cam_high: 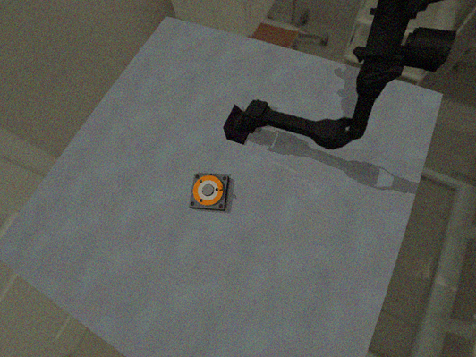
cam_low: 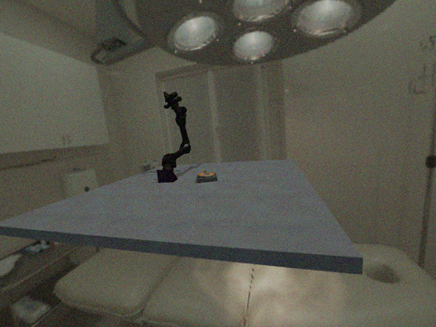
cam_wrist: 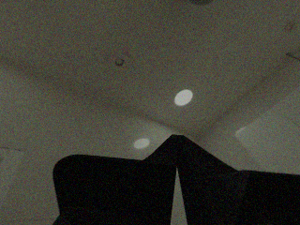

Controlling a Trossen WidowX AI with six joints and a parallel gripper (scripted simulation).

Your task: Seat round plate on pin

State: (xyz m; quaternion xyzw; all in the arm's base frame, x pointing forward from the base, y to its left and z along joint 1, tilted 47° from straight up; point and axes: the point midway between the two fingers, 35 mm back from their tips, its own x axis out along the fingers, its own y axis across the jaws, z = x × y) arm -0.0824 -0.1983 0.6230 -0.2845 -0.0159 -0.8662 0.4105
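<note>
Now: the square grey base 620 mm below my gripper tip, 380 mm ahead of it and 310 mm to the right of it.
</note>
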